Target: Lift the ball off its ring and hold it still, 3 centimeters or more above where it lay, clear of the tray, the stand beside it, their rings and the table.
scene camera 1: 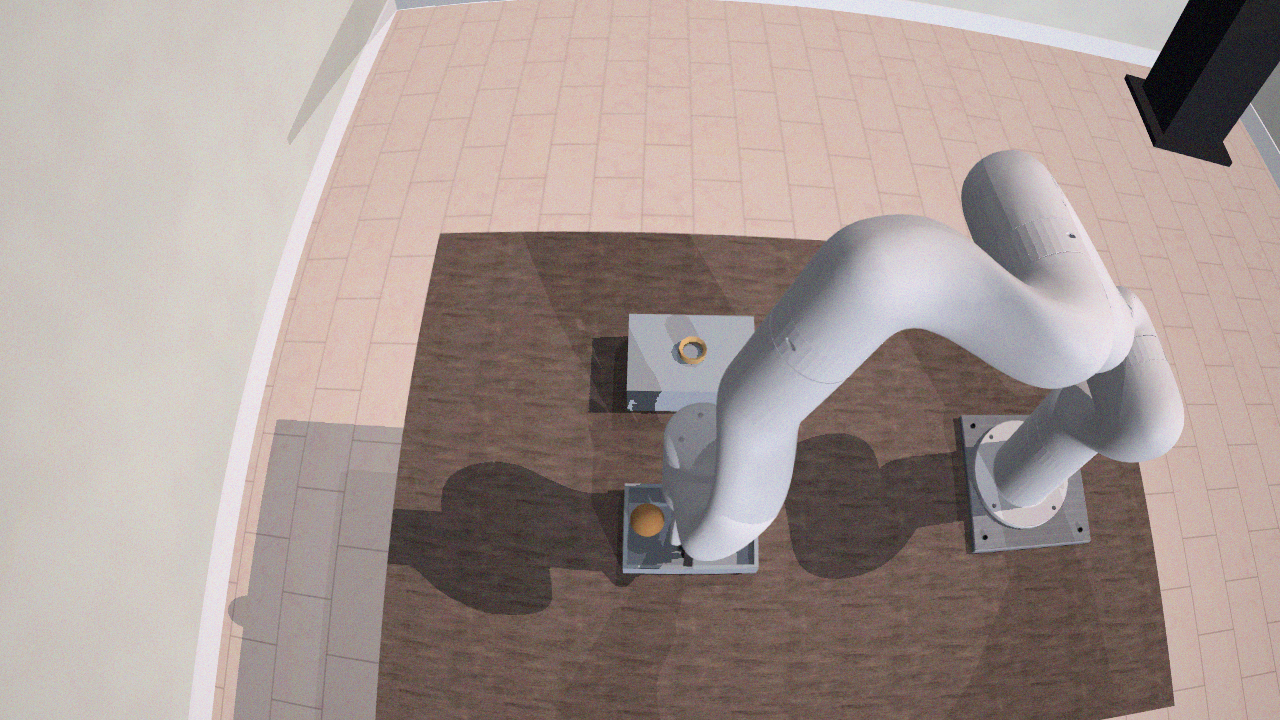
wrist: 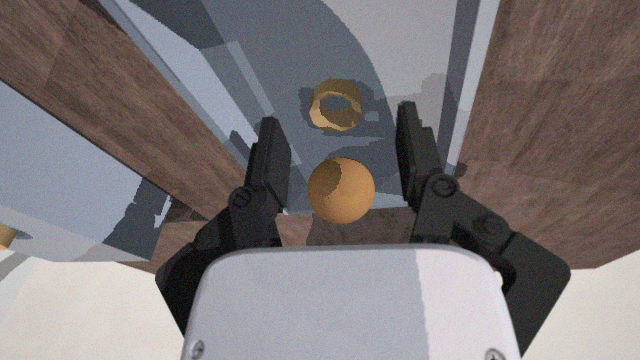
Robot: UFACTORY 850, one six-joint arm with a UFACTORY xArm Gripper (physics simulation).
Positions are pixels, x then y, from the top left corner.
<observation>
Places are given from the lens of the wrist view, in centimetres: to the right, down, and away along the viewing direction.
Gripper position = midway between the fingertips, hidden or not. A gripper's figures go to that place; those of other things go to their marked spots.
my gripper (wrist: 339,128): 1, -3, 14
orange ball (wrist: 340,190): 1, 1, 17
grey tray (wrist: 335,82): 1, -5, 14
grey stand (wrist: 73,202): -18, 2, 19
The marked spots on the grey stand and the orange ball are 19 cm apart.
</observation>
